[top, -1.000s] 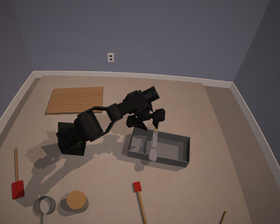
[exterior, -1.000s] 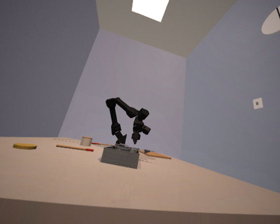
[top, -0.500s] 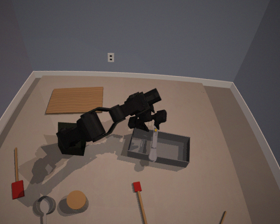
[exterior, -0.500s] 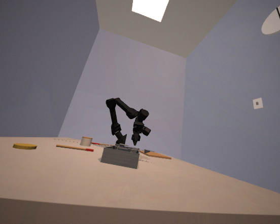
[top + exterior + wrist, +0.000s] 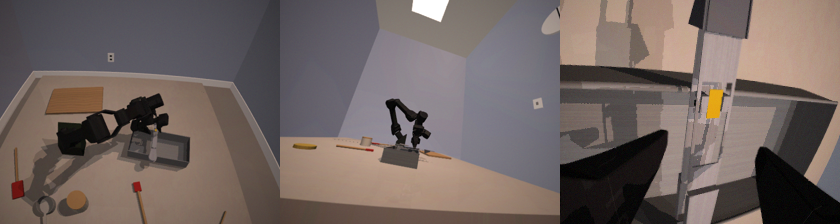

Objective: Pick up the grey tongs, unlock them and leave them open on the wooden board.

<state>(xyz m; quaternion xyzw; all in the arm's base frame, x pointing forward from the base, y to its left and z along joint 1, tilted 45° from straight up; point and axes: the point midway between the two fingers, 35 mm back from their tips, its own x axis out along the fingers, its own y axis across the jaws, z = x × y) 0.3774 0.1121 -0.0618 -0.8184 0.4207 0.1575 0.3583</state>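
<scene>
Right now my gripper tip is 2 cm to the right of the yellow lock piece and 1 cm above it. The rest, counted from my gripper tip: grey roasting tin 3 cm ahead, 5 cm to the right, 4 cm below; then wooden board 52 cm behind, 23 cm to the left, 7 cm below.
</scene>
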